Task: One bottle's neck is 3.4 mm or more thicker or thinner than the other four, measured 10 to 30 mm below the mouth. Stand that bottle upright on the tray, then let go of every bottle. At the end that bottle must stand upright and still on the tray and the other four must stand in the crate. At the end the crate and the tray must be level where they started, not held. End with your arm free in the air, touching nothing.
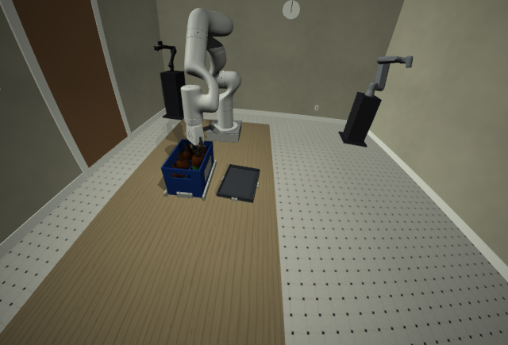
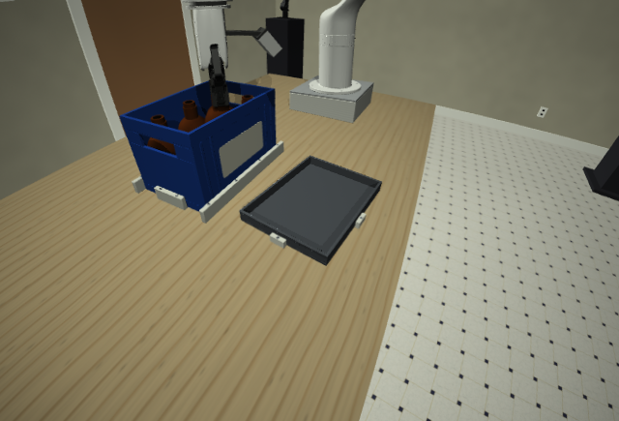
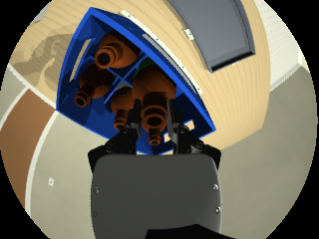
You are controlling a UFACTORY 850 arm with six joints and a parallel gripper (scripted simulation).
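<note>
Right now my hand is 70 mm above the bottle. Also, from my hand: dark grey tray (220 mm to the left, 190 mm below, 30 mm behind); blue crate (110 mm below, 40 mm to the right, 10 mm ahead).
</note>
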